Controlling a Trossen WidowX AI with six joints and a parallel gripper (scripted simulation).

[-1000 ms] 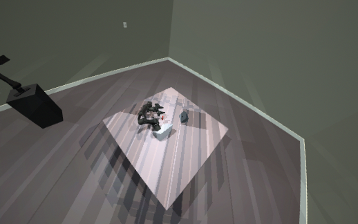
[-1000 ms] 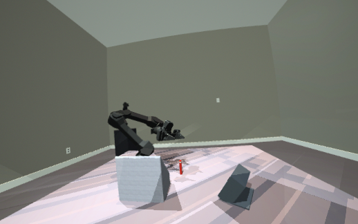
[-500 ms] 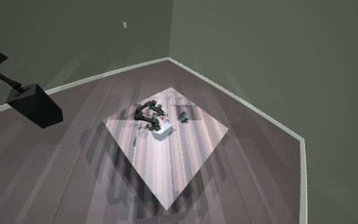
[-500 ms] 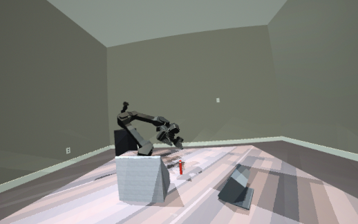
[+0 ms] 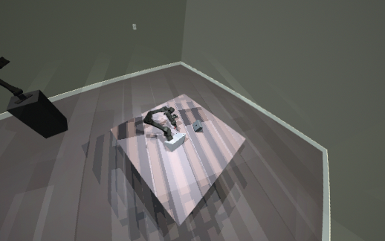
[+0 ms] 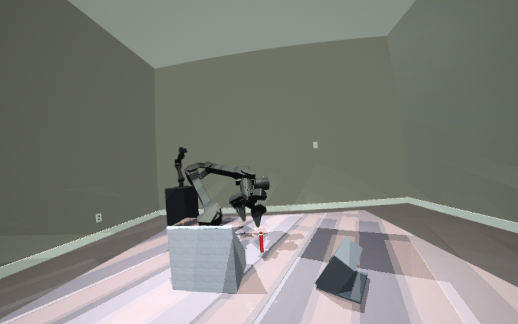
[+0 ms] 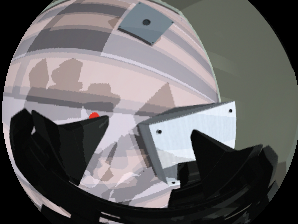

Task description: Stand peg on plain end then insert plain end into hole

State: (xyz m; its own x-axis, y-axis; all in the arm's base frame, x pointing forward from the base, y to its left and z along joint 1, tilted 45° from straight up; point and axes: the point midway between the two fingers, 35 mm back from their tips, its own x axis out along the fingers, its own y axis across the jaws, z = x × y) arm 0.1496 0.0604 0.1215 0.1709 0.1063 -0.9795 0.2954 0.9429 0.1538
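My gripper tip is now 20 mm short of the red peg, 50 mm to the right of it and 70 mm above it. The rest, counted from my gripper tip: panel 290 mm ahead, 110 mm to the right, 80 mm below.
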